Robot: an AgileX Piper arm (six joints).
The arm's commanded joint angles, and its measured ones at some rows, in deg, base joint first. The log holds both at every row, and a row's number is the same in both.
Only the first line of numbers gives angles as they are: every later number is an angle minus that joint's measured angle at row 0.
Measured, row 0:
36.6 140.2 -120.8 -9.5 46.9 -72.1
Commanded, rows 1 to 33:
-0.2 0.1 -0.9 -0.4 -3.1 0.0
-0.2 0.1 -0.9 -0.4 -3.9 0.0
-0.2 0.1 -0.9 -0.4 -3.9 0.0
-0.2 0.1 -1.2 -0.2 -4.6 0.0
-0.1 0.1 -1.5 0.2 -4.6 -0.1
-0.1 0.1 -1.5 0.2 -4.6 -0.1
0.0 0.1 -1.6 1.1 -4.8 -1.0
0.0 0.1 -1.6 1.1 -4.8 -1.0
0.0 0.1 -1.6 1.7 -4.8 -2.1
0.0 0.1 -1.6 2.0 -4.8 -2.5
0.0 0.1 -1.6 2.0 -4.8 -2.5
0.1 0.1 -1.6 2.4 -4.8 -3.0
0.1 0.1 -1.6 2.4 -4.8 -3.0
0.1 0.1 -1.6 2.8 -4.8 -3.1
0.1 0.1 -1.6 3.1 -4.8 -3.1
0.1 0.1 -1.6 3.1 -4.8 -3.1
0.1 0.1 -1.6 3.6 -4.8 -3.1
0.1 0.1 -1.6 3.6 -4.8 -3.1
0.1 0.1 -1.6 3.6 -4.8 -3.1
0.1 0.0 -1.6 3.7 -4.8 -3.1
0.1 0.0 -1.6 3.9 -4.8 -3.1
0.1 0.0 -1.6 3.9 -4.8 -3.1
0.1 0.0 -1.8 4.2 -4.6 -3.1
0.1 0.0 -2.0 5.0 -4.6 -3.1
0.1 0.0 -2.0 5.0 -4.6 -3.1
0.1 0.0 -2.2 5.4 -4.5 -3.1
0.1 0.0 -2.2 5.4 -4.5 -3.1
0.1 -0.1 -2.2 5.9 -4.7 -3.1
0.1 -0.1 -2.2 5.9 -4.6 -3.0
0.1 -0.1 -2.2 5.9 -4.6 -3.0
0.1 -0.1 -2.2 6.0 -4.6 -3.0
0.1 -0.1 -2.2 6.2 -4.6 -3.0
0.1 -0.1 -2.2 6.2 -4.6 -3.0
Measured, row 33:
0.0 0.6 -1.2 6.1 -2.1 -2.6
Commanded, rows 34 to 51:
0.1 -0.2 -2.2 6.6 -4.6 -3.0
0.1 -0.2 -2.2 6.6 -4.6 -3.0
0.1 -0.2 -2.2 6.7 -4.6 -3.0
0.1 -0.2 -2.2 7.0 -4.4 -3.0
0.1 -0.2 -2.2 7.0 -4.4 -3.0
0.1 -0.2 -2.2 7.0 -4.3 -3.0
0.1 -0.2 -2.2 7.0 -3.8 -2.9
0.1 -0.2 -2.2 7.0 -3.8 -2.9
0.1 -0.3 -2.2 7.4 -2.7 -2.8
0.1 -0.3 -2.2 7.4 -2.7 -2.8
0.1 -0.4 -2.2 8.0 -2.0 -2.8
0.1 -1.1 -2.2 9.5 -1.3 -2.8
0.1 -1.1 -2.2 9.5 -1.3 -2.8
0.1 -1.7 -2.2 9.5 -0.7 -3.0
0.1 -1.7 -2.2 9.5 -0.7 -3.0
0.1 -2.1 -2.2 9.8 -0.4 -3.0
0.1 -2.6 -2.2 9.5 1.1 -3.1
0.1 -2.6 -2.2 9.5 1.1 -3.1
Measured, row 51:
0.0 -1.0 -1.9 9.1 -0.9 -2.6
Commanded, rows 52 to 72:
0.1 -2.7 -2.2 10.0 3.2 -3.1
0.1 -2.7 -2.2 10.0 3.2 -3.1
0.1 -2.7 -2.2 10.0 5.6 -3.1
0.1 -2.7 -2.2 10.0 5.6 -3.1
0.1 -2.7 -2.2 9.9 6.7 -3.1
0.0 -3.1 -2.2 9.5 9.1 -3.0
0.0 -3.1 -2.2 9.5 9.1 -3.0
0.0 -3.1 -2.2 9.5 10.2 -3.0
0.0 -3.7 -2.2 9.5 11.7 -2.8
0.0 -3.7 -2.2 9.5 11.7 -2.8
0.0 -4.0 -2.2 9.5 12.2 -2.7
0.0 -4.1 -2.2 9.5 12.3 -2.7
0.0 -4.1 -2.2 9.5 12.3 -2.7
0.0 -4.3 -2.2 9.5 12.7 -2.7
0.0 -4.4 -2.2 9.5 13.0 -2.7
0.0 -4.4 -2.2 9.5 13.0 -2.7
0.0 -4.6 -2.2 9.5 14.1 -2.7
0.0 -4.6 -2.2 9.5 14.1 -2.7
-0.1 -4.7 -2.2 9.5 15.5 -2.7
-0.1 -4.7 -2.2 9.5 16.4 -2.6
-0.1 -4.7 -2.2 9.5 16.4 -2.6
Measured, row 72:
0.0 -4.0 -2.0 9.5 13.8 -2.6
